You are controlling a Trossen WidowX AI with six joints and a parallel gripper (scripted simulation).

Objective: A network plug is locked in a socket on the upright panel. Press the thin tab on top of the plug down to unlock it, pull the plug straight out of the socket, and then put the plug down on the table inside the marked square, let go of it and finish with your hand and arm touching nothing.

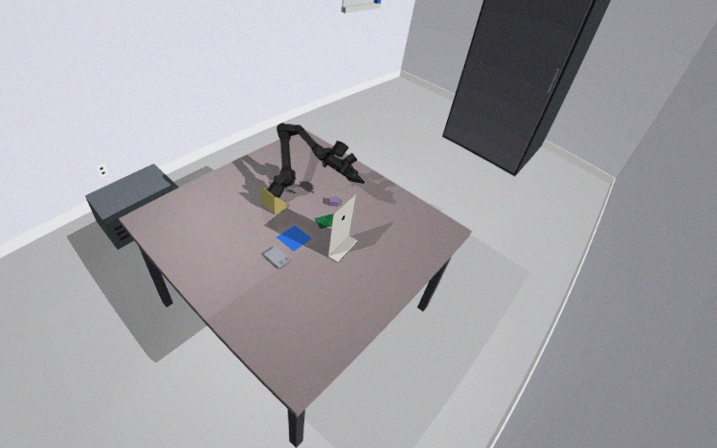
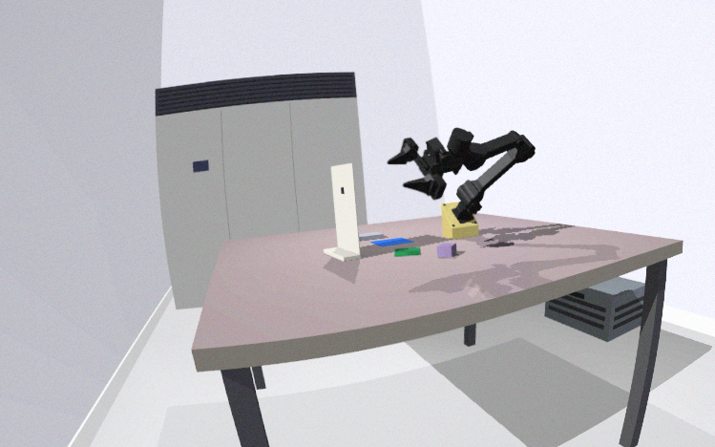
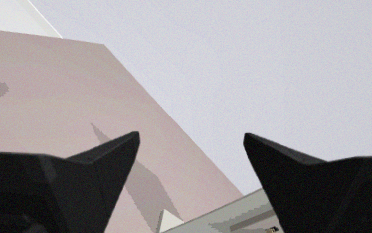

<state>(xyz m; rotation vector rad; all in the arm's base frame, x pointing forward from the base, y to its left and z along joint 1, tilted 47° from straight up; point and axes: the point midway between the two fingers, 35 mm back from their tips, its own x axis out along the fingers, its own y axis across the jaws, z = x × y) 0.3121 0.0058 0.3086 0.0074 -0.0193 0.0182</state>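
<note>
Right now my gripper tip is 23 cm to the left of the network plug, 5 cm short of it and 4 cm above it. Also, from my gripper tip: purple block: 22 cm below, 15 cm behind; then upright panel: 23 cm to the right, 11 cm below, 7 cm ahead; then green block: 23 cm below, 13 cm to the right, 9 cm behind.
</note>
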